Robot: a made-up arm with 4 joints.
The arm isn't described. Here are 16 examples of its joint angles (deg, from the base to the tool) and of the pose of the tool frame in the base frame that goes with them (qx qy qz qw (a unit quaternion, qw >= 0); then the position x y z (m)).
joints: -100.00 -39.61 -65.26 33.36
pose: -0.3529 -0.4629 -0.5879 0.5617 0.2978 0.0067 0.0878
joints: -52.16 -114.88 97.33 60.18
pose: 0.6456 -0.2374 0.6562 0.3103 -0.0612 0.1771 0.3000
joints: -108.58 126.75 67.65 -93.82
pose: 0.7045 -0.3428 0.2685 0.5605 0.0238 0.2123 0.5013
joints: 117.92 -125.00 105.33 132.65
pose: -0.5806 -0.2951 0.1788 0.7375 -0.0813 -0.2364 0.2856
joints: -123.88 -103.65 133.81 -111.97
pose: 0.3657 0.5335 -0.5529 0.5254 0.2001 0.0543 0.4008
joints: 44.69 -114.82 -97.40 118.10
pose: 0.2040 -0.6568 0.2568 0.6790 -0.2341 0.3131 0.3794
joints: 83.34 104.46 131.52 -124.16
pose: 0.4653 0.4480 0.7632 0.0157 -0.0586 -0.1591 0.4634
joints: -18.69 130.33 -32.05 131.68
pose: -0.3351 0.8136 0.4749 0.0139 -0.1218 -0.0090 0.7294
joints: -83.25 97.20 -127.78 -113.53
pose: -0.1636 -0.6594 -0.3862 0.6239 0.0036 -0.0236 0.4443
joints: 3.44 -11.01 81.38 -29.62
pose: -0.1149 0.6428 -0.1100 0.7493 -0.2297 0.1062 0.3867
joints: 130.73 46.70 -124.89 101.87
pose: -0.0253 0.8340 -0.2251 0.5032 0.0558 0.1884 0.3733
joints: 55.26 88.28 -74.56 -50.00
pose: 0.0091 -0.7042 0.4476 0.5511 0.1609 -0.1040 0.3669
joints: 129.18 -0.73 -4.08 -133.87
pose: 0.0224 0.0284 -0.0411 0.9985 0.0304 -0.0855 0.1419
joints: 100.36 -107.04 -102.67 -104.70
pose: 0.3442 0.5911 -0.6414 0.3474 -0.2289 -0.0008 0.4424
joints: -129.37 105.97 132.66 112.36
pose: 0.6377 -0.0077 -0.7590 0.1309 0.1752 -0.0459 0.5451
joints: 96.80 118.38 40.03 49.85
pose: -0.8100 -0.1607 0.3767 0.4197 0.0138 -0.3174 0.5252
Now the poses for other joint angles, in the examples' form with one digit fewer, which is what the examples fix.
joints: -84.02 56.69 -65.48 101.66
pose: -0.456 0.422 0.367 0.692 -0.282 0.010 0.344
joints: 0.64 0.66 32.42 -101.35
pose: -0.220 0.171 -0.740 0.611 -0.173 0.074 0.177
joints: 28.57 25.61 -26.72 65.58
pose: -0.276 -0.145 0.730 0.609 -0.107 -0.232 0.144
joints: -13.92 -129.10 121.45 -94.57
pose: 0.094 0.572 0.290 0.762 -0.133 0.159 0.446
